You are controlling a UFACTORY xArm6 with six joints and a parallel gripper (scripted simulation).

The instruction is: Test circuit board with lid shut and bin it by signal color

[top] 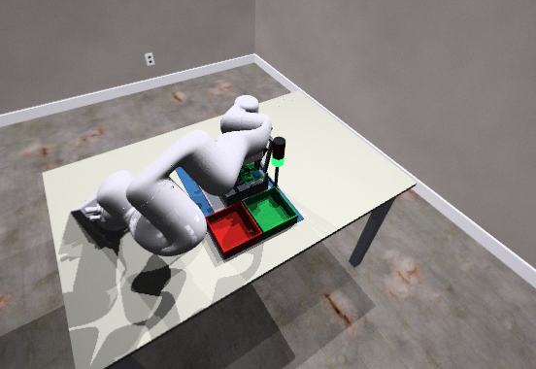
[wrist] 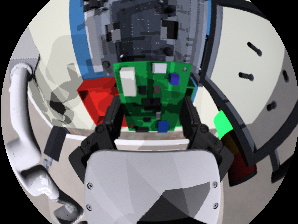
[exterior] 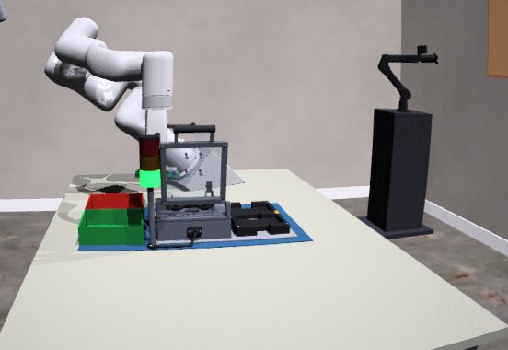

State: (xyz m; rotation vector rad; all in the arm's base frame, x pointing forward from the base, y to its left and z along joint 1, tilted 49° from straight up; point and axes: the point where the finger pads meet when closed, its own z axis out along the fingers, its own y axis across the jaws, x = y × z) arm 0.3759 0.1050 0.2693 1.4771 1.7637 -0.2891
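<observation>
My hand is 3 cm short of the green bin, 12 cm to the left of it and 14 cm above it. Also, from my hand: green circuit board: 1 cm below; then tester plate: 1 cm behind, 9 cm to the left, 9 cm below; then clear lid: 10 cm ahead, 8 cm to the left, 3 cm above.
</observation>
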